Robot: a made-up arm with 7 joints.
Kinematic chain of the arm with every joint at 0, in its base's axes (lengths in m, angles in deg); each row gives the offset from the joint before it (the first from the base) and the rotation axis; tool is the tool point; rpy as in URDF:
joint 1: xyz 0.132 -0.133 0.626 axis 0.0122 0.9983 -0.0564
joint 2: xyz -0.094 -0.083 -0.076 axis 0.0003 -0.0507 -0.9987
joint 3: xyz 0.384 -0.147 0 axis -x
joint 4: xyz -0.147 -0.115 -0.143 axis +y
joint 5: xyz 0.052 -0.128 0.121 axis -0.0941 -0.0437 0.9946
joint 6: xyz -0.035 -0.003 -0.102 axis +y
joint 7: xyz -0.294 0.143 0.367 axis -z
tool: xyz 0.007 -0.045 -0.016 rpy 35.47 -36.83 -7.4
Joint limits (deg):
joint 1: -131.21..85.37
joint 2: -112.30..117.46
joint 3: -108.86..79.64
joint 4: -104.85..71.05
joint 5: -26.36..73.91
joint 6: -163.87..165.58
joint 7: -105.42..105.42
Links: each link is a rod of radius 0.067 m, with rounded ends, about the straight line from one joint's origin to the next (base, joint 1, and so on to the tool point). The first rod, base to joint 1, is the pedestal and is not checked.
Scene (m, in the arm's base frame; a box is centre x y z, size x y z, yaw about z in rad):
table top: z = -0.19
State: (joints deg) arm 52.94 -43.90 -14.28 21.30 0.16 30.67 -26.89
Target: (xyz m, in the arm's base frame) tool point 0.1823 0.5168 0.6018
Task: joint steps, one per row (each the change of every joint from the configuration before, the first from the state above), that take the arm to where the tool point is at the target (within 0.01 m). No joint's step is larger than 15 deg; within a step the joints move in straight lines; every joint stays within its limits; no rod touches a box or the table.
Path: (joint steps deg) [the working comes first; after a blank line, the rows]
Joints at the target: 48.24 -108.55 9.98 33.72 -23.17 59.34 -20.09
Straight joint move there: clear.

1: -0.94 -12.93 4.85 2.48 -4.67 5.73 1.36
2: -0.94 -12.93 4.85 2.49 -4.66 5.74 1.36
3: -0.94 -12.93 4.86 2.48 -4.67 5.73 1.36
4: -0.94 -12.93 4.85 2.49 -4.66 5.74 1.36
5: -0.94 -12.93 4.85 2.48 -4.67 5.73 1.36

